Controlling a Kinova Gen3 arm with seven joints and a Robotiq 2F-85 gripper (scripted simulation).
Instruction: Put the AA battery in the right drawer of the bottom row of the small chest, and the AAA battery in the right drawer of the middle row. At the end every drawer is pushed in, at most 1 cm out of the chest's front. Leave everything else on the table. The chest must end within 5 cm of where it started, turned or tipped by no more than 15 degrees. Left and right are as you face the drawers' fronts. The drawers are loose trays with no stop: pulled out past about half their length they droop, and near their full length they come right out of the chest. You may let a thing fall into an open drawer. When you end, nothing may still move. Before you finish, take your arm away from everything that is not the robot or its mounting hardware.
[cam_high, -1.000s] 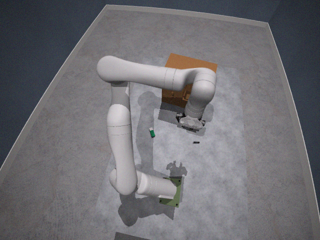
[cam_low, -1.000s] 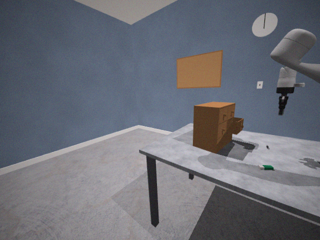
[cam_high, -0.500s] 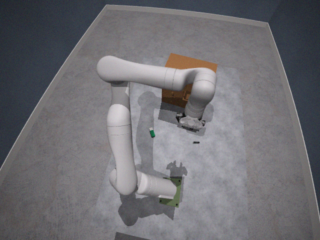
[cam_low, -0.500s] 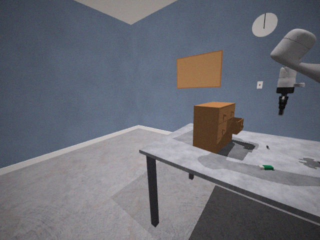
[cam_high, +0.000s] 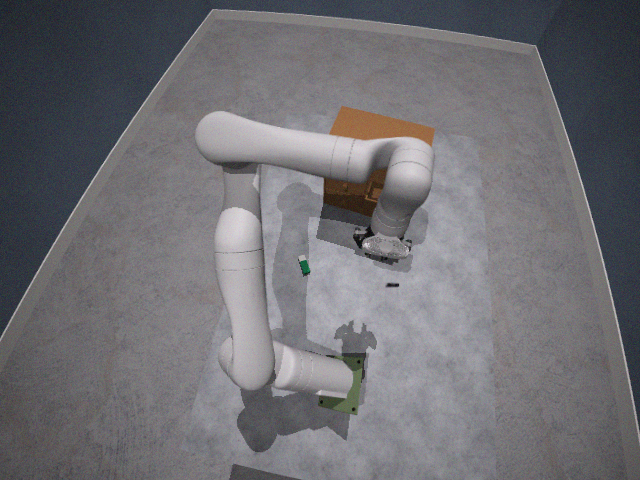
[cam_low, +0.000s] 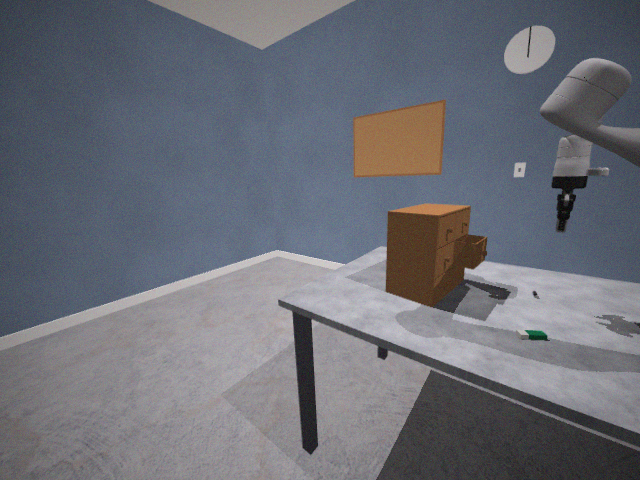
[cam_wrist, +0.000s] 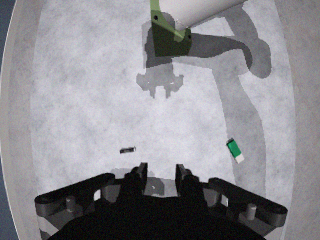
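Right now my hand is 27 cm above the dark battery, 10 cm to the left of it and 2 cm short of it. The rest, counted from my hand: white block: 27 cm below, 21 cm to the left, 6 cm ahead.
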